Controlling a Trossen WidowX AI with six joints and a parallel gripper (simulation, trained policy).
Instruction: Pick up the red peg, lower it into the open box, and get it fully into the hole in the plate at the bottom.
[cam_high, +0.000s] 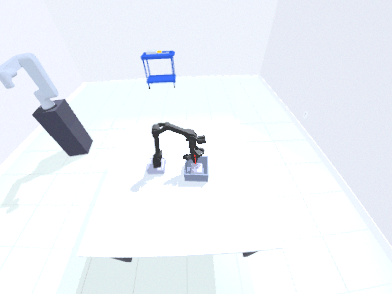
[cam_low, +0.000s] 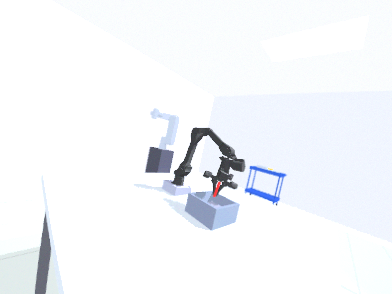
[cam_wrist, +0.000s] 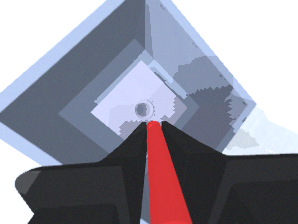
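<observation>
Right now the grey-blue box is 8 cm below my gripper tip, 1 cm to the right of it and 1 cm ahead of it. From my gripper tip the other things lie so: red peg 3 cm above, 1 cm to the left.
</observation>
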